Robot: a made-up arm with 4 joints.
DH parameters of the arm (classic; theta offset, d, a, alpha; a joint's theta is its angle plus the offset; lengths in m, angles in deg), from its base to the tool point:
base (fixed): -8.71 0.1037 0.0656 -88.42
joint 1: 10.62 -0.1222 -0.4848 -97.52
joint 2: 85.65 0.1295 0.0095 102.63
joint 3: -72.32 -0.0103 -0.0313 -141
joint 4: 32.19 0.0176 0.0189 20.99
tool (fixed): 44.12 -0.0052 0 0
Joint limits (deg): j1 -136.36..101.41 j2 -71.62..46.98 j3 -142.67..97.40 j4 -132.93..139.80
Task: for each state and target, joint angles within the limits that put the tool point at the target. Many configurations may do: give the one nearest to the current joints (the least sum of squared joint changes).
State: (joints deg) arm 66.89 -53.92 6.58 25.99
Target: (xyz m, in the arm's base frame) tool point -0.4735 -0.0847 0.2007
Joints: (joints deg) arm 16.65 -31.40 14.38 20.16
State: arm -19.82 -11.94 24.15 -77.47
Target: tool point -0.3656 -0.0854 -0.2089
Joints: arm -30.34 0.79 38.88 -67.06
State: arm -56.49 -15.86 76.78 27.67
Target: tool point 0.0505 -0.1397 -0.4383
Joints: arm -87.16 -36.18 67.42 44.82
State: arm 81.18 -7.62 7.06 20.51
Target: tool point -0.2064 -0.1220 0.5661
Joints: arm 67.21 8.54 16.71 0.89
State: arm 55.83 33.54 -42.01 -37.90
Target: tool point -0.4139 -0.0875 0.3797
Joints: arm 36.56 46.55 -71.18 11.55
